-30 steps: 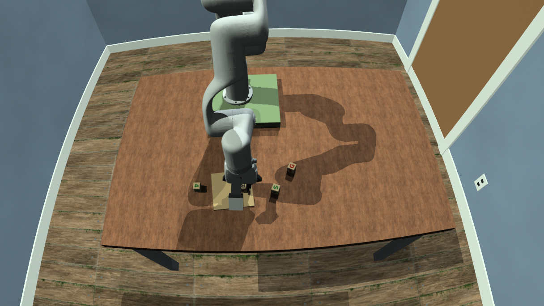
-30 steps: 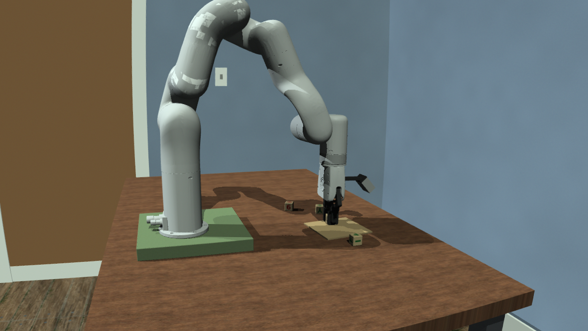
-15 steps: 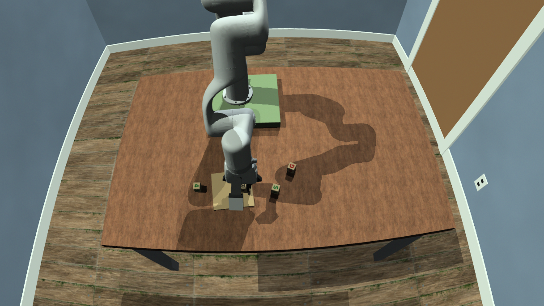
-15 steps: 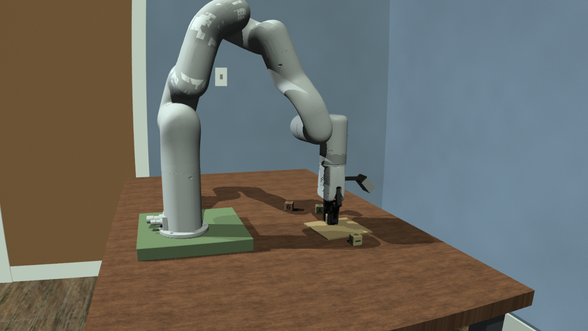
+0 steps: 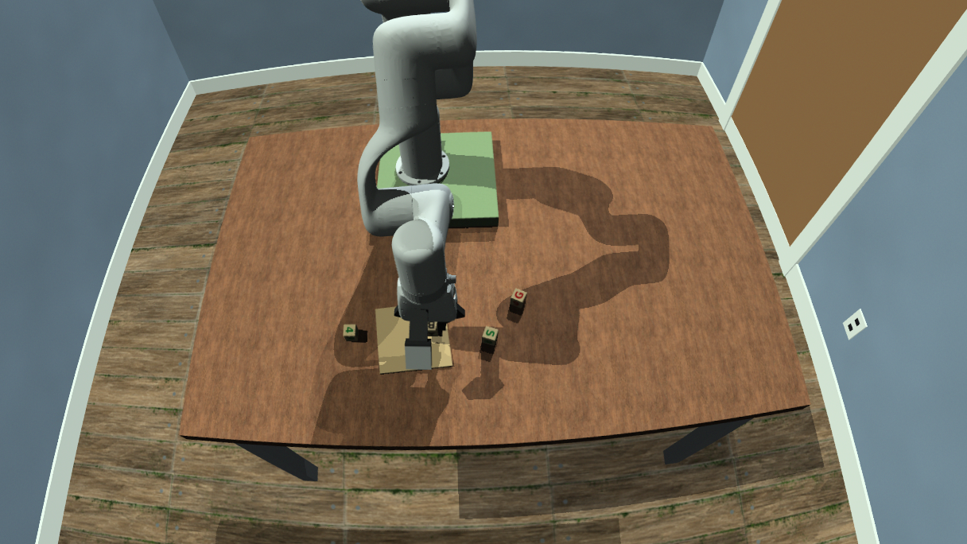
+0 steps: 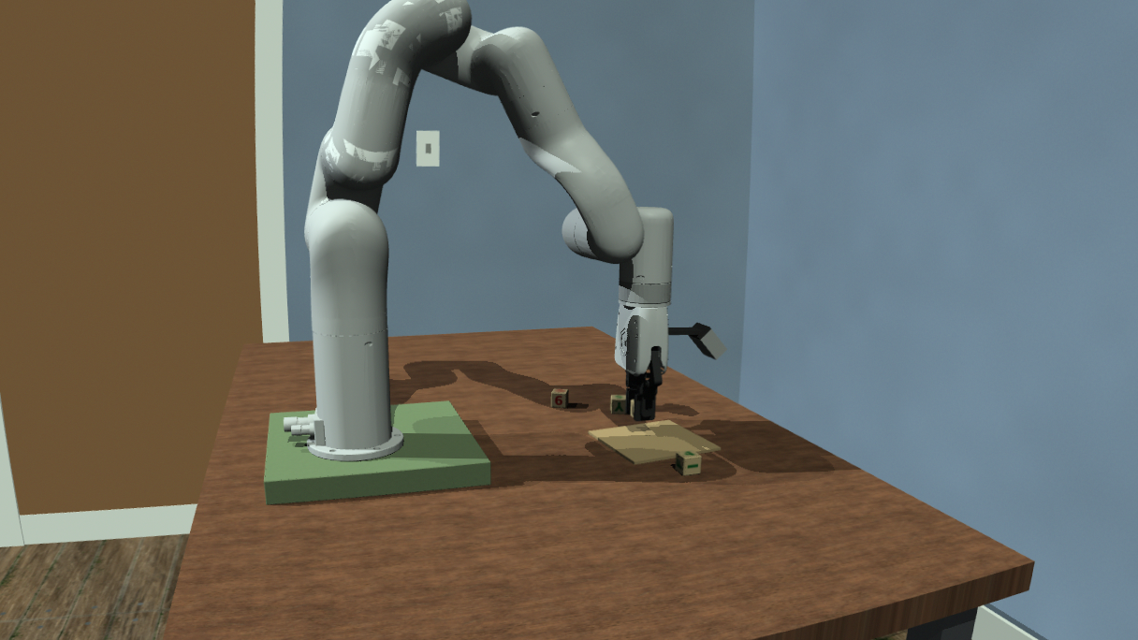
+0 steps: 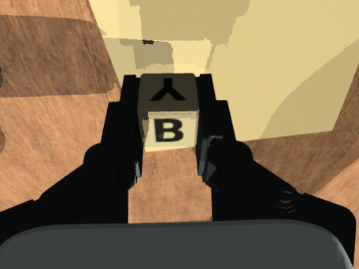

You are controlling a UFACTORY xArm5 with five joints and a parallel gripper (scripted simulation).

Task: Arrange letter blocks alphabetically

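Right now my hand is 10 mm short of the tan mat, 40 mm to the left of it and 40 mm above it. From my hand the other things lie so: cream block 10 mm ahead, 160 mm to the right, 30 mm below.
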